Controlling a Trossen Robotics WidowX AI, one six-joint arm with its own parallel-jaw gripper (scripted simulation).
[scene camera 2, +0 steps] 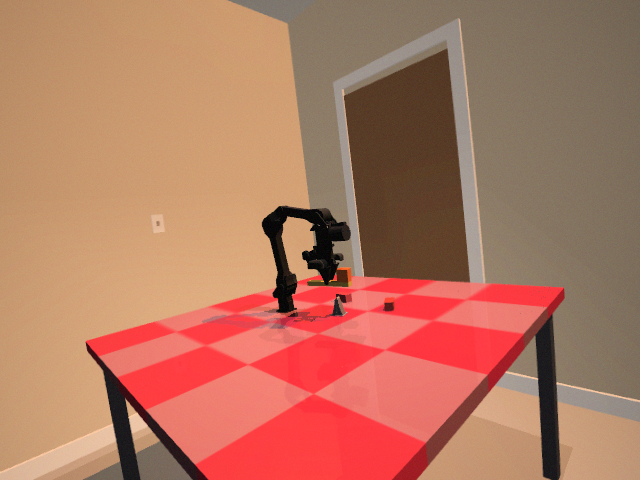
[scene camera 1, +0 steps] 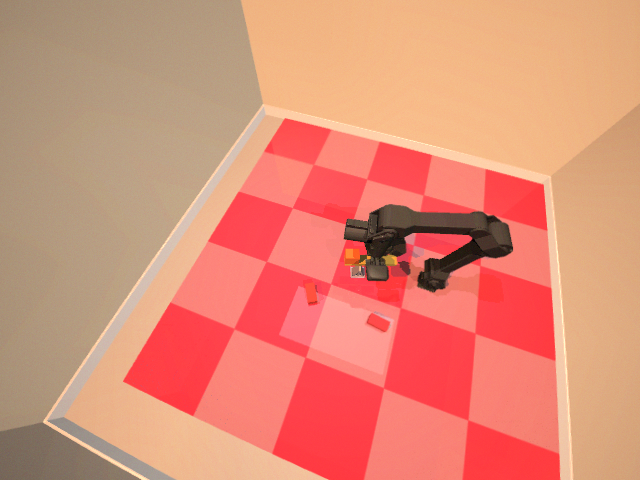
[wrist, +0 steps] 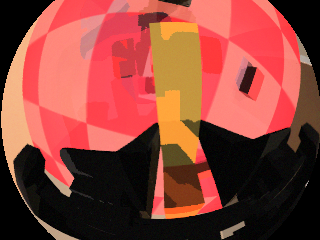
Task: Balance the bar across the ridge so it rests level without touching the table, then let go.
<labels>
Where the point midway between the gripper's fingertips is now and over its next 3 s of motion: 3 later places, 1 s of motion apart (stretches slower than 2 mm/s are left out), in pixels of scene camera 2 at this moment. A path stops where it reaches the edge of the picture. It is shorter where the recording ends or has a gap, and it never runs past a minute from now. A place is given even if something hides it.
My gripper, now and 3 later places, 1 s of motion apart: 329, 283; 330, 293; 330, 294; 330, 295
</labels>
